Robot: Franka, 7 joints.
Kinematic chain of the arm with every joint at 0, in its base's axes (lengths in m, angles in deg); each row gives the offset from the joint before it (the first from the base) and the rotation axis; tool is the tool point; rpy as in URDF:
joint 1: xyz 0 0 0.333 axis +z
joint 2: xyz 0 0 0 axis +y
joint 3: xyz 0 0 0.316 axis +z
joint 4: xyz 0.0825 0 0 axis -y
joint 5: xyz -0.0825 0 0.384 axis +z
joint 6: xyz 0 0 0 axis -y
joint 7: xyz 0.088 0 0 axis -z
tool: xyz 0 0 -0.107 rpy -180 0 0
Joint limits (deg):
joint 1: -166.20..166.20
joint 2: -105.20..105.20
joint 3: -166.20..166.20
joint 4: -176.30..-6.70
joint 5: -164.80..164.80
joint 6: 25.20..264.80
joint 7: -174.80..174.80
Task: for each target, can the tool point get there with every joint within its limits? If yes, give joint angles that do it. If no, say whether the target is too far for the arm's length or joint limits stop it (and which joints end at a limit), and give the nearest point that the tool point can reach.
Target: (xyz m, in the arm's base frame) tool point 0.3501 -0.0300 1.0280
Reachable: yes | joints 93.42 -40.14 -33.56 -75.64 54.07 175.09 -138.01
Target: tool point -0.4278 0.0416 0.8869
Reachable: yes | joints 91.98 -38.17 57.20 -94.80 65.74 188.79 -24.05
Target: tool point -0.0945 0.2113 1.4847
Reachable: no: too far | nearest point -0.0690 0.1543 1.1741 | short by 0.317 m
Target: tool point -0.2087 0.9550 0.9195
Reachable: no: too far | nearest point -0.1571 0.7187 0.7744 | short by 0.282 m
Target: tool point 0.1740 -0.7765 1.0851
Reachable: no: too far | nearest point 0.1363 -0.6084 0.9223 | short by 0.237 m
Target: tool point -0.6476 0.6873 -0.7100
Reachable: no: too far | nearest point -0.4130 0.4384 -0.2544 | short by 0.570 m
